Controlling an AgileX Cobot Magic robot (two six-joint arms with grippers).
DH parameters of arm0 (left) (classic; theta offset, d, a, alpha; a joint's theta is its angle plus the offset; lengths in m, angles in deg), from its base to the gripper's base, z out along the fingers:
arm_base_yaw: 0 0.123 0 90
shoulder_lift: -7.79 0 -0.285 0
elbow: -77.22 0 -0.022 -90
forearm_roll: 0 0.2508 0 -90
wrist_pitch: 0 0 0.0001 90
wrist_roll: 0 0.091 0 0
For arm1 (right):
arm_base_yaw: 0 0.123 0 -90
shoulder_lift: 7.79 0 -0.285 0
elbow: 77.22 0 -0.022 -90
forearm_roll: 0 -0.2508 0 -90
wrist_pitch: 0 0 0.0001 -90
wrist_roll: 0 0.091 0 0
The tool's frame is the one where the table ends.
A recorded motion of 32 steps. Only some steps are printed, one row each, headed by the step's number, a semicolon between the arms.
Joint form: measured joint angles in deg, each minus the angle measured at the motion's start. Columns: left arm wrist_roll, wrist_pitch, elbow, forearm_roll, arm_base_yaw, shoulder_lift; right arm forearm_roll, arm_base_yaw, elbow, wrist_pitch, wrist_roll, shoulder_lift.
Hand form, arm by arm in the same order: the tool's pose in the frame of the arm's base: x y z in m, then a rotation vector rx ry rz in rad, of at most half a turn. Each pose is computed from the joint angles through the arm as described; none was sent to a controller.
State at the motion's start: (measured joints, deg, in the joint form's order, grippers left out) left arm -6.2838 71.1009 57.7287 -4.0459 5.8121 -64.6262; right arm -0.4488 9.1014 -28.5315 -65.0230 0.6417 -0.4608
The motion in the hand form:
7: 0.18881 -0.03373 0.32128 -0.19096 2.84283 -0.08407; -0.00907 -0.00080 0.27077 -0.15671 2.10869 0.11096
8: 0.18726 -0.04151 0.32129 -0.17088 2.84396 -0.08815; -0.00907 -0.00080 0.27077 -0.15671 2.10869 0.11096
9: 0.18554 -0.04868 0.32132 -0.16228 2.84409 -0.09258; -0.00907 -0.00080 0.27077 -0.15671 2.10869 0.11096
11: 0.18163 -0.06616 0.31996 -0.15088 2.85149 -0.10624; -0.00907 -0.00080 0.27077 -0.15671 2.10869 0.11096
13: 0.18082 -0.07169 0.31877 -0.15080 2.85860 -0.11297; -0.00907 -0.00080 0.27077 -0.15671 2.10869 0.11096
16: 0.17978 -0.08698 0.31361 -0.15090 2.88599 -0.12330; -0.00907 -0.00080 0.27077 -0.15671 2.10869 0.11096
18: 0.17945 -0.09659 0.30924 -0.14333 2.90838 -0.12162; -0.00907 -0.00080 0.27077 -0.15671 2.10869 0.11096
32: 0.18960 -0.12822 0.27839 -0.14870 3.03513 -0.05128; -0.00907 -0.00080 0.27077 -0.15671 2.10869 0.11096
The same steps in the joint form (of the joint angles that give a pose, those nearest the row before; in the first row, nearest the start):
7: -12.12 0.00 0.00 4.98 -16.36 0.00; 0.00 0.00 0.00 0.00 0.00 0.00
8: -14.01 0.00 0.00 5.49 -18.96 0.00; 0.00 0.00 0.00 0.00 0.00 0.00
9: -16.20 0.00 0.00 6.02 -21.40 0.00; 0.00 0.00 0.00 0.00 0.00 0.00
11: -21.67 0.00 0.00 7.03 -27.16 -0.42; 0.00 0.00 0.00 0.00 0.00 0.00
13: -23.30 0.00 0.00 7.09 -28.78 -0.77; 0.00 0.00 0.00 0.00 0.00 0.00
16: -27.48 -0.07 0.00 7.15 -32.97 -2.29; 0.00 0.00 0.00 0.00 0.00 0.00
18: -29.62 -0.06 0.00 7.15 -35.41 -3.53; 0.00 0.00 0.00 0.00 0.00 0.00
32: -34.83 -0.52 0.00 6.22 -40.70 -11.70; 0.00 0.00 0.00 0.00 0.00 0.00

